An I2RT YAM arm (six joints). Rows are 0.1 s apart.
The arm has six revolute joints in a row. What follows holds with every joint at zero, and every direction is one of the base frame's. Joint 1 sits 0.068 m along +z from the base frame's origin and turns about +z. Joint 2 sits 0.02 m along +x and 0.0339 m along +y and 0.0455 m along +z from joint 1 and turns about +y. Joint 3 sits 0.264 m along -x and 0.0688 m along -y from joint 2 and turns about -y. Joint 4 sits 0.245 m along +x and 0.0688 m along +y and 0.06 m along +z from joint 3 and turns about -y. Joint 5 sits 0.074 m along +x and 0.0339 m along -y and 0.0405 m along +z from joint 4 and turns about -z. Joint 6 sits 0.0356 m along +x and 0.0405 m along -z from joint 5 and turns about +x. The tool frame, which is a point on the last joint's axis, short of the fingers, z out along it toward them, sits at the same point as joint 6; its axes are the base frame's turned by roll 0, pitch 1.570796 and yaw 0 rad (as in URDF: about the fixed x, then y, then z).
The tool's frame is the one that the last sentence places.
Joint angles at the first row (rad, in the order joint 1, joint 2, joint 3, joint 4, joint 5, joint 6):
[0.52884 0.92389 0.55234 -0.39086 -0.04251 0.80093]
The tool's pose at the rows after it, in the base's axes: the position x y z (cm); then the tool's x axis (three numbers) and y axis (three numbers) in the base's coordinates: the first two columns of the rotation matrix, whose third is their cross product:
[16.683 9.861 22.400 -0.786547 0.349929 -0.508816 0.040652 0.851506 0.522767]
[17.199 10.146 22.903 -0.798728 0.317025 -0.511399 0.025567 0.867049 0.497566]
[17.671 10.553 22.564 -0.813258 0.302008 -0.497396 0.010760 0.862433 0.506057]
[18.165 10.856 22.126 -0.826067 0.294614 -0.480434 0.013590 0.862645 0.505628]
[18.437 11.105 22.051 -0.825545 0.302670 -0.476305 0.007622 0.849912 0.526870]
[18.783 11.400 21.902 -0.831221 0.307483 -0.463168 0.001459 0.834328 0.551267]
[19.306 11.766 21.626 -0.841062 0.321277 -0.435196 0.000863 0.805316 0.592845]
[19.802 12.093 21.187 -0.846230 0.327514 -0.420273 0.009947 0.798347 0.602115]
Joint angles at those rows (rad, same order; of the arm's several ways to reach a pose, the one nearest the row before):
[0.52904 0.93419 0.58754 -0.40687 -0.02612 0.77442]
[0.52775 0.96906 0.62847 -0.43613 -0.02933 0.74288]
[0.52841 1.00363 0.63141 -0.41133 -0.05751 0.73683]
[0.52651 1.04113 0.63614 -0.39664 -0.07241 0.73635]
[0.52746 1.05421 0.63394 -0.36460 -0.08879 0.74741]
[0.52669 1.07431 0.63379 -0.33304 -0.11634 0.75914]
[0.52177 1.10412 0.63164 -0.28447 -0.16305 0.78540]
[0.52176 1.13906 0.63317 -0.25447 -0.17346 0.79871]

